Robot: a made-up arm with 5 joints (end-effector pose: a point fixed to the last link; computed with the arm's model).
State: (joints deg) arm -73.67 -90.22 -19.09 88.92 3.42
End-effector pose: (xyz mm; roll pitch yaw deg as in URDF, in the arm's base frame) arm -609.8 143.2 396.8 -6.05 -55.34 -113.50
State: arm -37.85 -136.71 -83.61 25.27 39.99
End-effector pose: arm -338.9 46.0 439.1 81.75 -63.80 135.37
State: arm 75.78 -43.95 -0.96 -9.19 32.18
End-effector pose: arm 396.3 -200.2 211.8 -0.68 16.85 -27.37
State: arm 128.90 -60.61 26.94 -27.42 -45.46
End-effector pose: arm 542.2 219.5 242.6 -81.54 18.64 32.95
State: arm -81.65 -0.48 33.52 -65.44 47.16
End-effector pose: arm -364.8 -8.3 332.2 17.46 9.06 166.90
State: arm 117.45 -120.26 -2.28 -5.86 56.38
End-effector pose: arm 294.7 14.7 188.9 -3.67 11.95 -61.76
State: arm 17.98 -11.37 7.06 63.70 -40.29
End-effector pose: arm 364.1 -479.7 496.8 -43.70 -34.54 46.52
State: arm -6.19 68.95 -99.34 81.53 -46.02
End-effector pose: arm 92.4 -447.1 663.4 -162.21 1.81 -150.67
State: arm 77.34 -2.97 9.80 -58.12 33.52
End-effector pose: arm 374.9 -58.0 210.5 -13.86 15.08 -35.19
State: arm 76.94 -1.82 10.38 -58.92 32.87
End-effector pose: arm 374.4 -59.3 213.1 -14.69 14.41 -34.94
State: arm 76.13 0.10 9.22 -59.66 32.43
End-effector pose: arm 373.3 -60.5 215.2 -13.42 14.44 -34.33
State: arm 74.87 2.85 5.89 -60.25 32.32
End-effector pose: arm 371.5 -61.2 216.7 -9.51 15.44 -33.28
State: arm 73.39 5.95 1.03 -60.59 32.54
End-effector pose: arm 369.2 -61.1 217.8 -3.68 17.20 -31.80
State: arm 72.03 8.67 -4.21 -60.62 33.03
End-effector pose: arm 367.0 -60.0 218.5 2.74 19.25 -30.09
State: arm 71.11 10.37 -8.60 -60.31 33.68
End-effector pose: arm 365.6 -58.1 218.7 8.29 21.03 -28.51
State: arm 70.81 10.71 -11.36 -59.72 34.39
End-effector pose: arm 365.5 -55.9 217.9 11.96 22.24 -27.49
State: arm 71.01 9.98 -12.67 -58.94 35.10
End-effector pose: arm 366.4 -53.7 216.1 13.90 22.96 -27.06
